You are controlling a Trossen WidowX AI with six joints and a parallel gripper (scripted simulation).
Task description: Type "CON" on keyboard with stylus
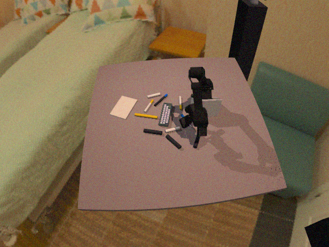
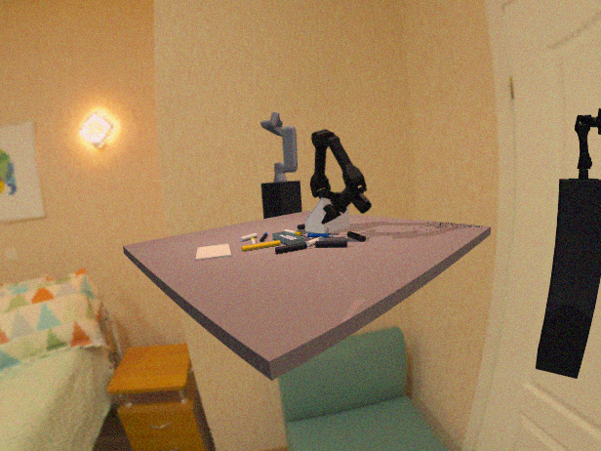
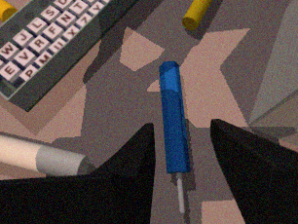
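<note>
Right now the blue stylus is 1 cm to the left of my gripper tip and 6 cm below it. The rest, counted from my gripper tip: yellow marker 27 cm ahead, 10 cm to the right, 5 cm below; white card 42 cm ahead, 22 cm to the right, 6 cm below.
</note>
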